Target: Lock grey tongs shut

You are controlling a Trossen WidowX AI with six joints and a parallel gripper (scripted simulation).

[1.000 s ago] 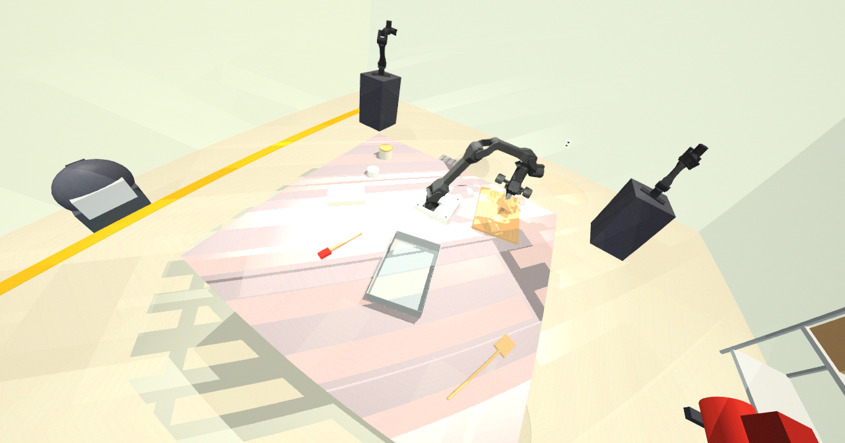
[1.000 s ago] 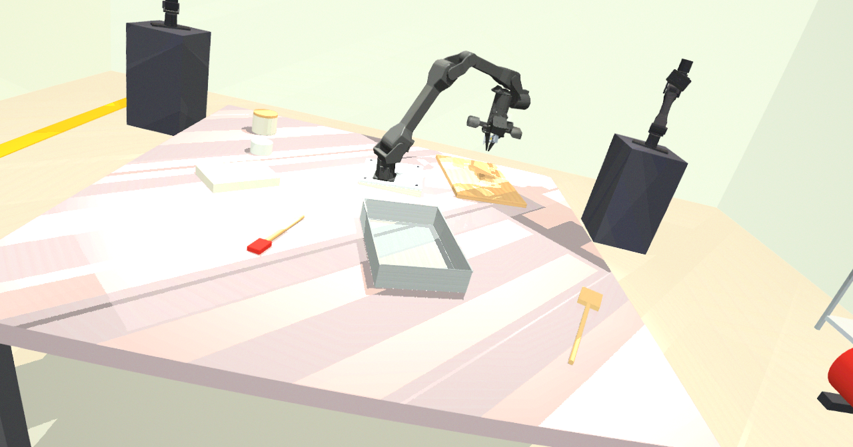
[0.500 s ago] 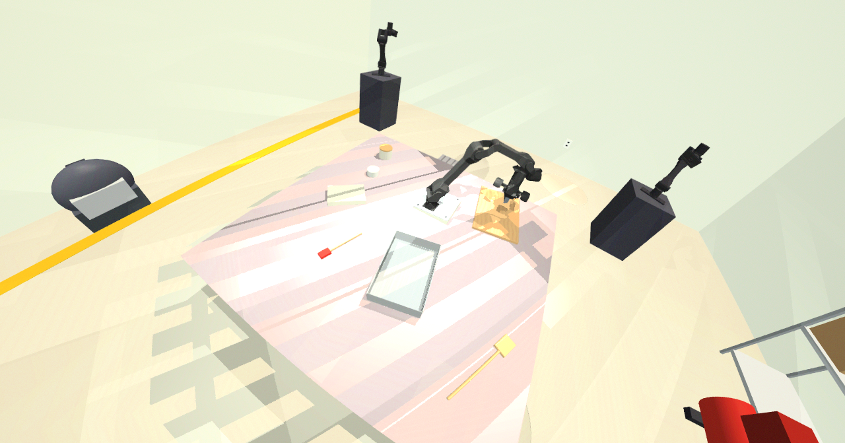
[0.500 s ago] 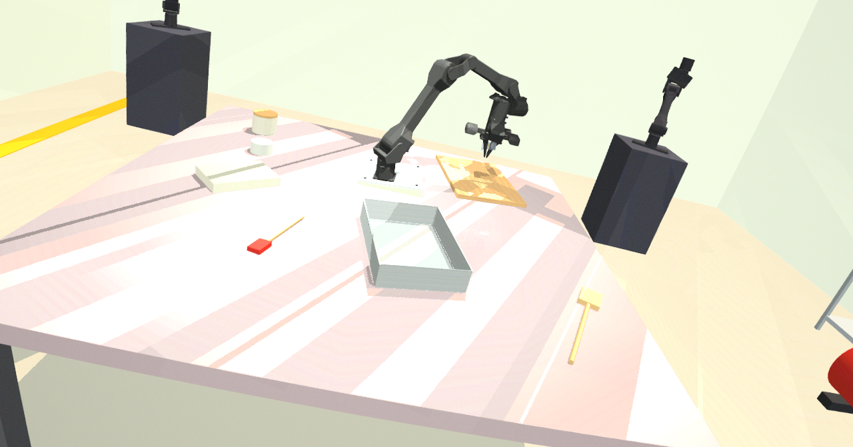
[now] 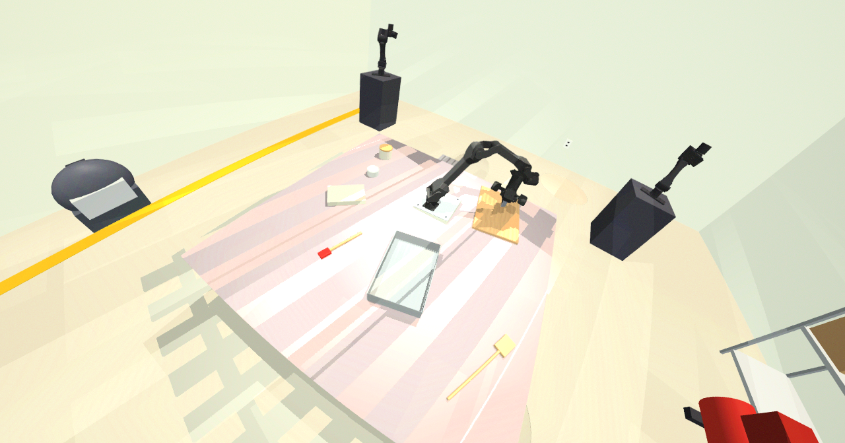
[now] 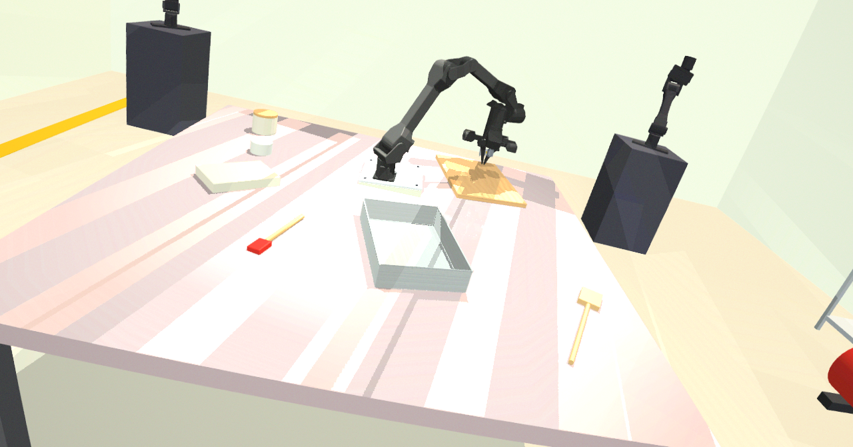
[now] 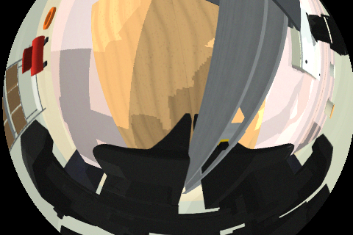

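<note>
My gripper tip is now 60 mm above the wooden board. The rest, counted from my gripper tip: grey roasting tin (610 mm ahead, 190 mm to the right, 40 mm below); pale block (670 mm to the right, 450 mm ahead, 50 mm below); red spatula (700 mm ahead, 480 mm to the right, 60 mm below).
</note>
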